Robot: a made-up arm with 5 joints. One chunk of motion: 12 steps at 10 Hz.
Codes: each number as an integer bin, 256 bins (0 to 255) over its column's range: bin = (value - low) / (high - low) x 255, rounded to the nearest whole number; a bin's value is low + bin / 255 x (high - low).
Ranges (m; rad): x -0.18..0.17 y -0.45..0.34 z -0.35..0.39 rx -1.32..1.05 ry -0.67..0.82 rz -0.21..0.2
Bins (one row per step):
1: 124 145 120 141 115 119
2: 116 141 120 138 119 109
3: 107 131 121 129 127 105
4: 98 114 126 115 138 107
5: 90 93 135 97 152 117
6: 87 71 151 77 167 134
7: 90 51 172 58 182 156
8: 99 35 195 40 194 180
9: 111 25 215 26 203 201
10: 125 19 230 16 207 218
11: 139 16 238 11 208 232
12: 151 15 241 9 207 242
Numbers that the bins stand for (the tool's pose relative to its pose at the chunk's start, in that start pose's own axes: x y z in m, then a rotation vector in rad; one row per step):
1: -0.0098 -0.0008 -0.0018 -0.0095 0.0020 -0.0187
2: -0.0208 -0.0132 -0.0018 -0.0374 0.0253 -0.0347
3: -0.0331 -0.0442 0.0011 -0.1211 0.0721 -0.0412
4: -0.0455 -0.0968 0.0156 -0.2512 0.1364 -0.0380
5: -0.0565 -0.1619 0.0418 -0.4185 0.2182 -0.0219
6: -0.0606 -0.2300 0.0882 -0.6044 0.3058 0.0055
7: -0.0565 -0.2920 0.1491 -0.7809 0.3935 0.0408
8: -0.0441 -0.3416 0.2159 -0.9482 0.4636 0.0794
9: -0.0276 -0.3725 0.2739 -1.0784 0.5162 0.1132
10: -0.0084 -0.3911 0.3175 -1.1713 0.5395 0.1405
11: 0.0108 -0.4004 0.3407 -1.2178 0.5454 0.1630
12: 0.0273 -0.4035 0.3494 -1.2364 0.5395 0.1791

